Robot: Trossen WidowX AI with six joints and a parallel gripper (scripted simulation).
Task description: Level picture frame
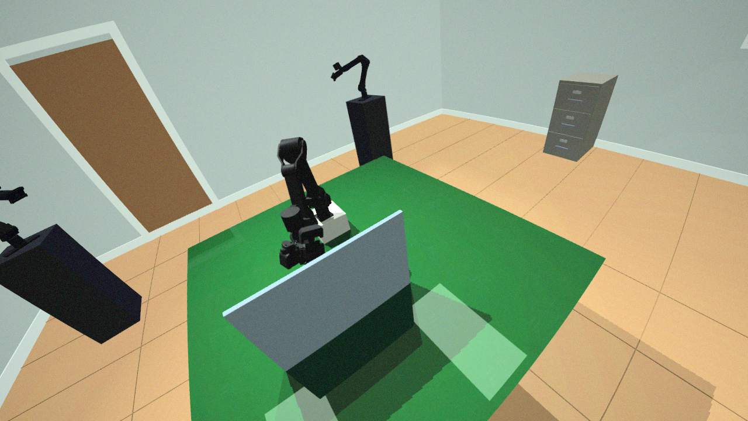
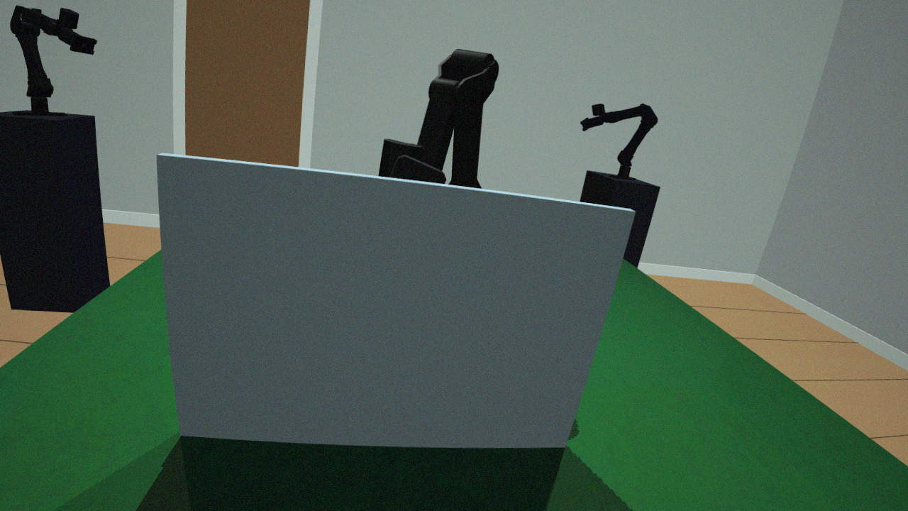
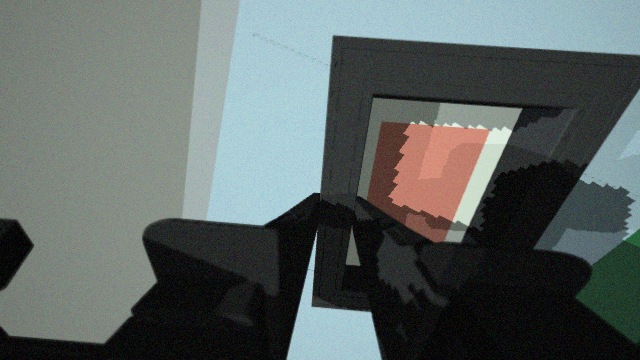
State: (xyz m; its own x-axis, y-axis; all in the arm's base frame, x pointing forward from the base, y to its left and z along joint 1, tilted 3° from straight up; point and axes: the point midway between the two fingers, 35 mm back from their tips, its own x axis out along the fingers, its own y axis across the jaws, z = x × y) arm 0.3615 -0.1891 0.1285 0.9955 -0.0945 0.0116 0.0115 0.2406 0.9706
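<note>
Right now my gripper tip is 1 cm short of the picture frame, 1 cm to the left of it and 5 cm above it. Round my gripper tip: wall panel (2 cm ahead, 1 cm to the left, 7 cm below).
</note>
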